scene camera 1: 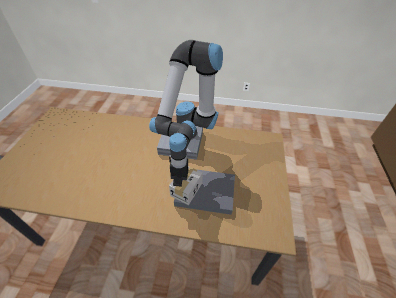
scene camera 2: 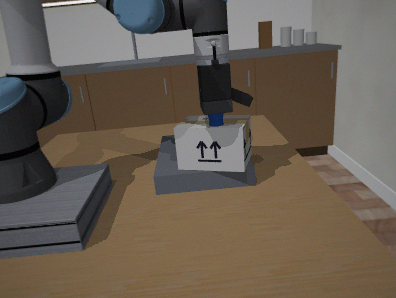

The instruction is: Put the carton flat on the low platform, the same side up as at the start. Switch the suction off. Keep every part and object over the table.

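Places are measured from the arm's base along level axes (x ahead, y left, z up), in centimetres.
Pixels of known places: hand, tool point: (scene camera 2: 217,129); arm's base, link origin: (scene camera 2: 20,187).
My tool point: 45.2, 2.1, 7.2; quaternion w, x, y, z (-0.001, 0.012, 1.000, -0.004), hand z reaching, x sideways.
Ahead of a thing's pixels: the offset from my tool point to its top centre, as dx, dy, dz. Level surfaces: height alone.
The white carton @(-0.3, +3.3, +1.3) (scene camera 1: 192,190) (scene camera 2: 210,148) is upright, with the two arrows on its side pointing up in the scene camera 2 view. It is at the left part of the grey low platform @(-2.8, +14.1, -9.3) (scene camera 1: 218,194) (scene camera 2: 200,184) in the scene camera 1 view, and a corner of it reaches past the platform's left edge. Its underside is at or very close to the platform's top; whether it fully touches cannot be told. My suction gripper (scene camera 1: 178,184) (scene camera 2: 216,120) is upright above the carton, and its blue cup is on the carton's top, holding it.
The robot's base stands on a grey block (scene camera 1: 169,150) (scene camera 2: 40,235) behind the platform in the scene camera 1 view. The wooden table @(dz -14.1) (scene camera 1: 100,165) (scene camera 2: 200,240) has its front edge a little before the platform. A counter (scene camera 2: 295,100) stands beyond the table.
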